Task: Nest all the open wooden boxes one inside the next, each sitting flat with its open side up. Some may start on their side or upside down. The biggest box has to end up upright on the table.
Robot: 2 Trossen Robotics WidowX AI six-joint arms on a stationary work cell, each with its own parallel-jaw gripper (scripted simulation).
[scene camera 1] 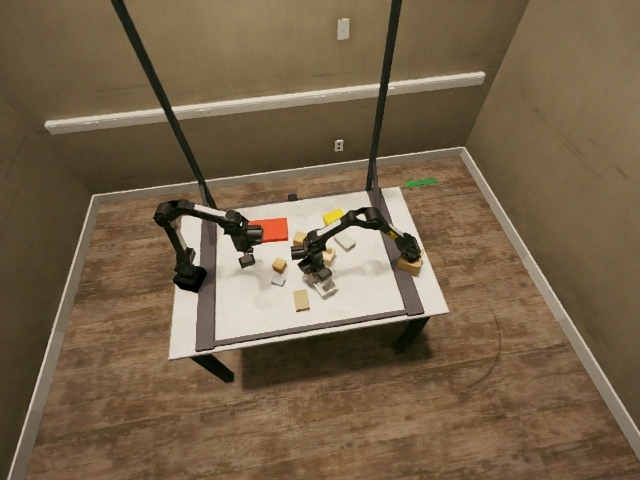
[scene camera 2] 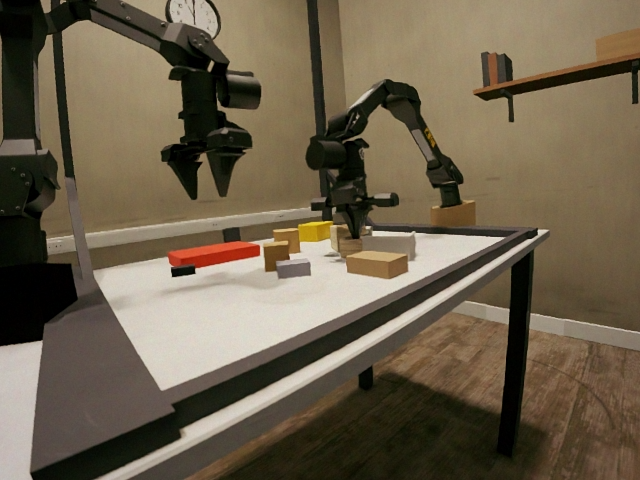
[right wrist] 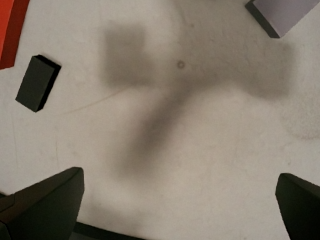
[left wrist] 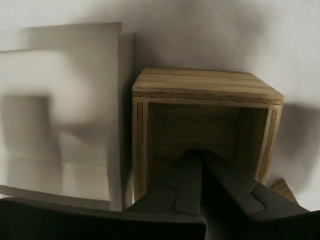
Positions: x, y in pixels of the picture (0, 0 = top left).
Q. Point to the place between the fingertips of my right gripper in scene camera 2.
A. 207, 198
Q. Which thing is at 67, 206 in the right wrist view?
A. My right gripper.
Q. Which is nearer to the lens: the red block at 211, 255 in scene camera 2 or the flat tan block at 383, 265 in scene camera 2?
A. The flat tan block.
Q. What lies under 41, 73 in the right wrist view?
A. A small black block.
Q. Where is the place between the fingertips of my left gripper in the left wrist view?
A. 196, 160
